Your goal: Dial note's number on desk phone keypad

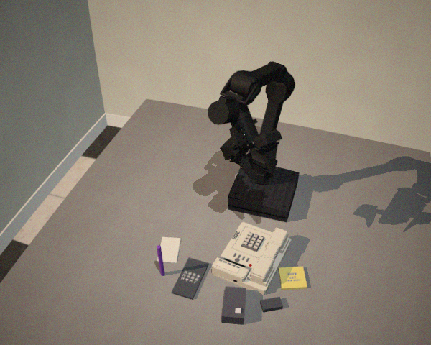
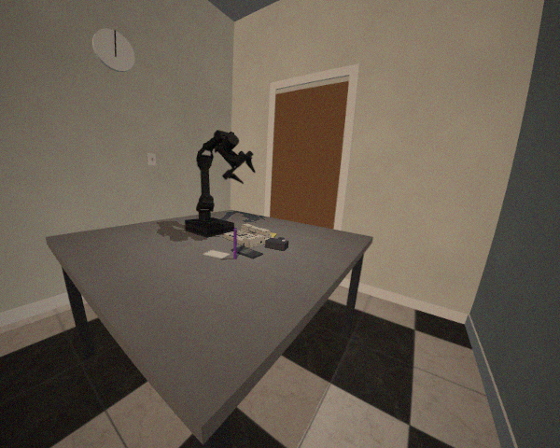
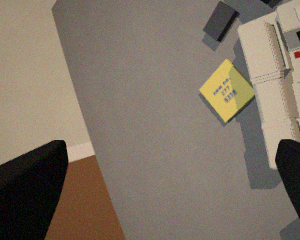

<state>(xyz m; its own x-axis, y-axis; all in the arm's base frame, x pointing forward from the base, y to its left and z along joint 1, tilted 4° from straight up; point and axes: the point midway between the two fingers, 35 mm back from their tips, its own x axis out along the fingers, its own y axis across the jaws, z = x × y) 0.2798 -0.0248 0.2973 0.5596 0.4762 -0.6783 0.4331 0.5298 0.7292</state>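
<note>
Right now my hand is 32 cm above the 2 key. Round my hand: 1 key: 1 cm to the left, 32 cm below; cream desk phone: 3 cm ahead, 1 cm to the left, 33 cm below; handset: 4 cm ahead, 6 cm to the left, 31 cm below.
</note>
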